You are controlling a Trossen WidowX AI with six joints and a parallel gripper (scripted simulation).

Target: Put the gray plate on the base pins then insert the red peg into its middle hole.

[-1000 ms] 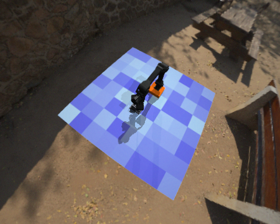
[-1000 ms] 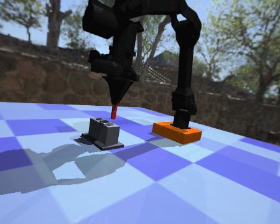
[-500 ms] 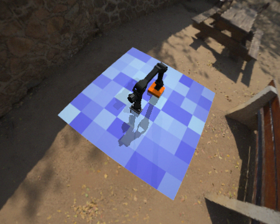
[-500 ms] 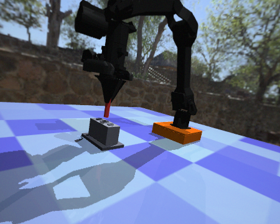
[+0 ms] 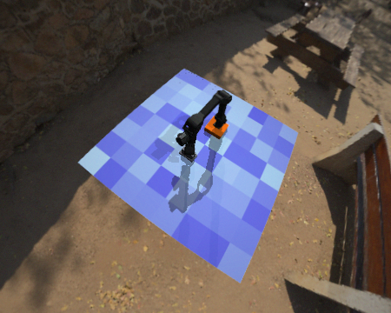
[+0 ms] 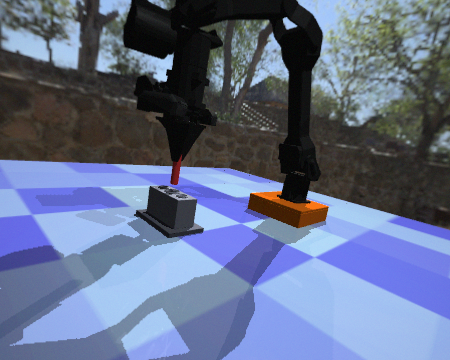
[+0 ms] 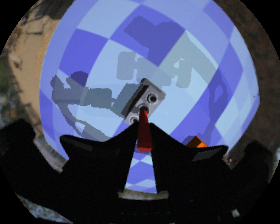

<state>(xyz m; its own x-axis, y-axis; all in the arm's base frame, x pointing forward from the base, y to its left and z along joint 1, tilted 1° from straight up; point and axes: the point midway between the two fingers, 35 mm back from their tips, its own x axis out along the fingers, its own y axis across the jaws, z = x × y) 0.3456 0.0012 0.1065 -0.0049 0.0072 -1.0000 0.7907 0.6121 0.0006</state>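
My gripper tip is 7 cm above the gray plate. Round my gripper tip: dark base 11 cm below; then red peg right at my gripper tip.
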